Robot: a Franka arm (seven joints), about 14 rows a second.
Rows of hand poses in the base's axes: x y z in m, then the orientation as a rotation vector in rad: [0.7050, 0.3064, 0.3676, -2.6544, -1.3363, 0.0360]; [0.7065, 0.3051, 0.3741, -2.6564, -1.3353, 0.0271]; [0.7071, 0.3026, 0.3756, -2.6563, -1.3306, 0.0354]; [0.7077, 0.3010, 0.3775, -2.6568, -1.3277, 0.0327]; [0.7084, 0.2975, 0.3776, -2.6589, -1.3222, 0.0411]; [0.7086, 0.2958, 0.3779, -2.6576, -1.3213, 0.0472]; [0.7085, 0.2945, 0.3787, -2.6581, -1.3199, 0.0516]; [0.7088, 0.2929, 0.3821, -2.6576, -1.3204, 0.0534]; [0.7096, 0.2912, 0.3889, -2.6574, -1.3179, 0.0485]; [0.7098, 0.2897, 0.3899, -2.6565, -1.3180, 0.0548]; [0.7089, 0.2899, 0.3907, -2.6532, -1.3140, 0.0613]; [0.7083, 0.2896, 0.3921, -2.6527, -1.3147, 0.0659]
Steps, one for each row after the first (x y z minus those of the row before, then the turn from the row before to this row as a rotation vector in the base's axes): [0.0015, -0.0013, 0.0065, 0.0015, -0.0058, -0.0017]; [0.0006, -0.0025, 0.0015, -0.0007, 0.0061, -0.0023]; [0.0006, -0.0016, 0.0019, 0.0015, -0.0011, -0.0020]; [0.0007, -0.0035, 0.0001, -0.0023, 0.0055, -0.0034]; [0.0002, -0.0017, 0.0003, -0.0005, 0.0043, 0.0002]; [-0.0001, -0.0013, 0.0008, -0.0013, 0.0028, -0.0007]; [0.0003, -0.0016, 0.0034, -0.0003, 0.0011, 0.0005]; [0.0008, -0.0017, 0.0068, 0.0026, -0.0022, -0.0017]; [0.0002, -0.0015, 0.0010, -0.0013, 0.0041, 0.0007]; [-0.0009, 0.0002, 0.0008, 0.0021, 0.0061, -0.0011]; [-0.0006, -0.0003, 0.0014, -0.0013, 0.0027, 0.0008]
